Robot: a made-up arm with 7 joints. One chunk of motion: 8 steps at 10 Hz.
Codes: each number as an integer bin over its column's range. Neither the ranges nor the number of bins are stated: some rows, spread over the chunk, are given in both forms.
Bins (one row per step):
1: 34 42 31 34 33 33
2: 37 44 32 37 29 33
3: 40 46 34 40 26 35
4: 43 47 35 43 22 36
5: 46 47 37 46 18 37
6: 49 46 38 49 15 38
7: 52 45 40 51 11 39
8: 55 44 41 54 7 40
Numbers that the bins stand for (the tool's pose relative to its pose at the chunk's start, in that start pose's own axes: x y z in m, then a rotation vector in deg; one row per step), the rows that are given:
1: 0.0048 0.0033 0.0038 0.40 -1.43 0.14
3: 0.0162 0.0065 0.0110 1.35 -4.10 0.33
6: 0.0333 0.0065 0.0205 2.78 -8.29 0.62
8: 0.0448 0.0049 0.0276 3.57 -11.33 0.81
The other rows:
2: 0.0105 0.0049 0.0062 0.87 -2.95 0.14
4: 0.0219 0.0073 0.0133 1.83 -5.62 0.43
5: 0.0276 0.0073 0.0181 2.30 -7.14 0.52
7: 0.0390 0.0057 0.0252 3.10 -9.81 0.71

